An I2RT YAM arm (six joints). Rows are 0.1 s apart.
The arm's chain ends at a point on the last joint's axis. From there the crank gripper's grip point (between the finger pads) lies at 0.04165 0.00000 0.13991 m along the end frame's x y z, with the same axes.
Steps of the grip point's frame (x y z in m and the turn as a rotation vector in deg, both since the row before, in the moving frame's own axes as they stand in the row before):
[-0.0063, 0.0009, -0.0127, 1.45, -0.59, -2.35]
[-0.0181, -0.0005, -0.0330, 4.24, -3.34, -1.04]
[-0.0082, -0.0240, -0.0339, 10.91, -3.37, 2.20]
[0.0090, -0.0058, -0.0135, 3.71, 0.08, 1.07]
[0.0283, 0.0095, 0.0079, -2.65, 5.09, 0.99]
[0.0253, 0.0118, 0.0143, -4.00, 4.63, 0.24]
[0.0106, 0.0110, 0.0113, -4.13, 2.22, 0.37]
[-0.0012, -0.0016, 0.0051, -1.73, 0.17, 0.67]
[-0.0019, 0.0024, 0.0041, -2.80, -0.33, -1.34]
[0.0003, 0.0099, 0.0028, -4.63, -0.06, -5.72]
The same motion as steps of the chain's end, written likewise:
[-0.0048, 0.0061, -0.0131, 1.45, -0.59, -2.35]
[-0.0098, 0.0106, -0.0348, 4.24, -3.34, -1.04]
[-0.0004, 0.0013, -0.0337, 10.91, -3.37, 2.20]
[0.0087, 0.0025, -0.0132, 3.71, 0.08, 1.07]
[0.0161, 0.0023, 0.0123, -2.65, 5.09, 0.99]
[0.0142, 0.0020, 0.0185, -4.00, 4.63, 0.24]
[0.0052, 0.0007, 0.0134, -4.13, 2.22, 0.37]
[-0.0016, -0.0063, 0.0053, -1.73, 0.17, 0.67]
[-0.0012, -0.0035, 0.0040, -2.80, -0.33, -1.34]
[0.0001, 0.0028, 0.0030, -4.63, -0.06, -5.72]

